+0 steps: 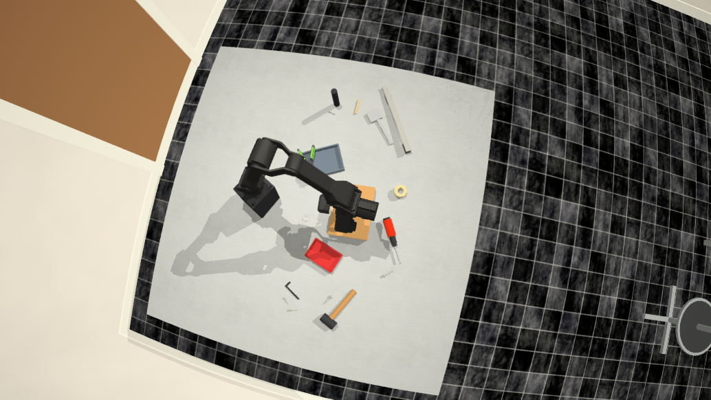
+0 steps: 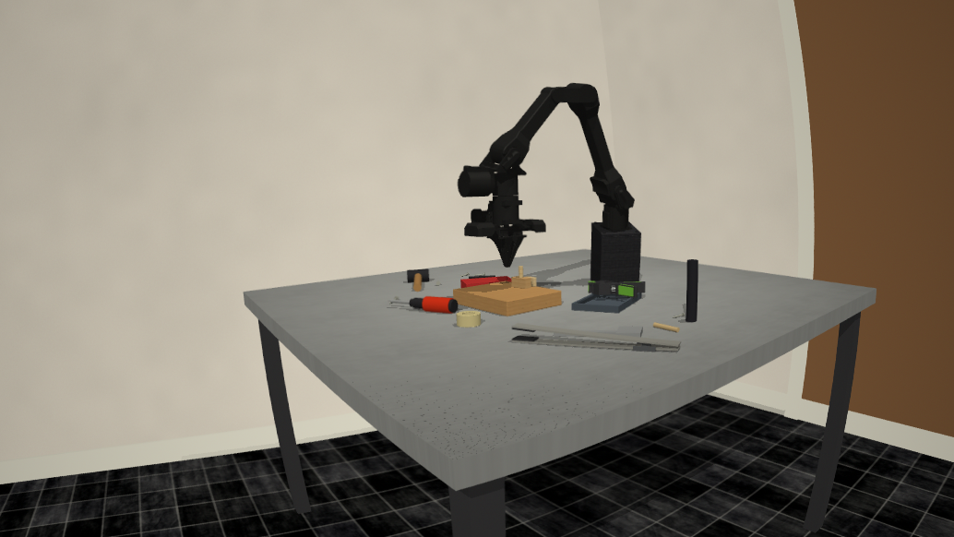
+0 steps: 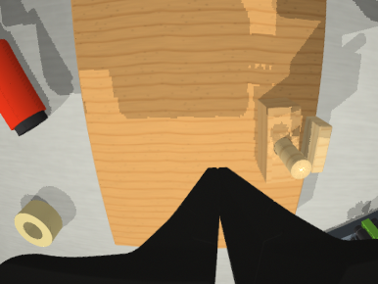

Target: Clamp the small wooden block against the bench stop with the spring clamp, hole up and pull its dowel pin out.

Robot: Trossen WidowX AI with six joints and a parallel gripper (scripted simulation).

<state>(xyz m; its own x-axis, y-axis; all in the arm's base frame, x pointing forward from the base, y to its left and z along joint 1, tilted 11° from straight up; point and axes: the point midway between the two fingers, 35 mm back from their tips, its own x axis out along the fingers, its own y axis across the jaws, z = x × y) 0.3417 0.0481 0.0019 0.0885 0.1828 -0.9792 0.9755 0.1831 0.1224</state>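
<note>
Right now my hand is 60 mm above the dowel pin, 40 mm past it and 10 mm to the left of it. Also, from my hand: small wooden block (80 mm below, 40 mm behind, 10 mm to the right); then wooden board (100 mm below, 10 mm ahead); then wooden stop (70 mm below, 60 mm behind, 10 mm to the right).
</note>
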